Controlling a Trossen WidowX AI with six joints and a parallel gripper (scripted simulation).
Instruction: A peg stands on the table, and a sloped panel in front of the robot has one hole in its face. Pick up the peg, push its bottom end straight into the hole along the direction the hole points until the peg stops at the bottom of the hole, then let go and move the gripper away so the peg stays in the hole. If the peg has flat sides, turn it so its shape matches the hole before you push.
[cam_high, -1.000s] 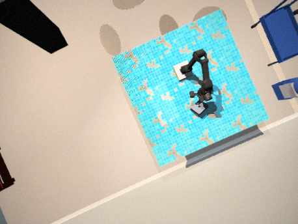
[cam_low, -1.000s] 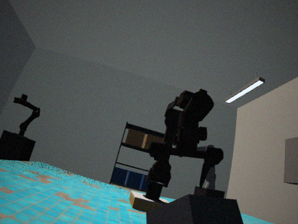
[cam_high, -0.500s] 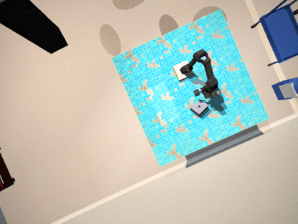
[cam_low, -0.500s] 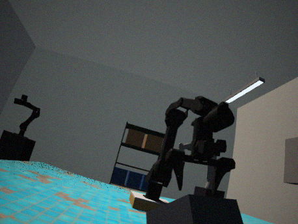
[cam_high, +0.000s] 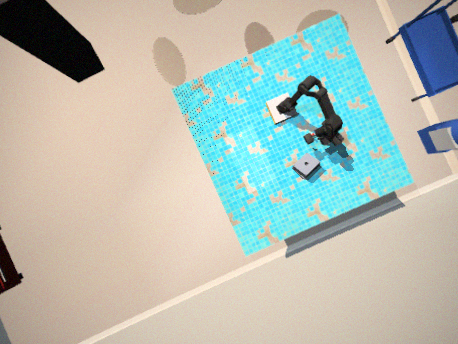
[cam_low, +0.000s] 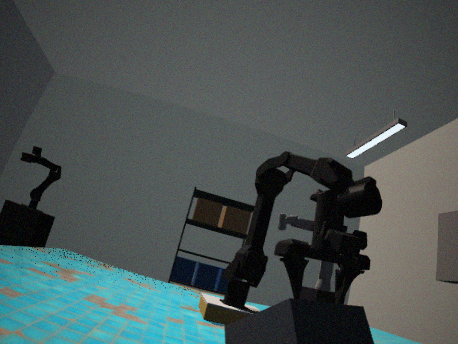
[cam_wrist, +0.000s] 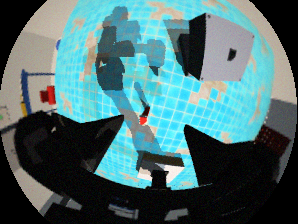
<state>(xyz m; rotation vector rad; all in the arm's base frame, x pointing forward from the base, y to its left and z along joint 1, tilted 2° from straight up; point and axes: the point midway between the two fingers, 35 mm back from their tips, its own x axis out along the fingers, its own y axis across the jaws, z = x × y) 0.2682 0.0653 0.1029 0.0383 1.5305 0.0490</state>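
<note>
Right now my gripper tip is 5 cm above the red peg, 2 cm to the right of it and 1 cm past it. The rest, counted from my gripper tip: grey sloped panel 15 cm ahead, 12 cm to the right, 4 cm below.
</note>
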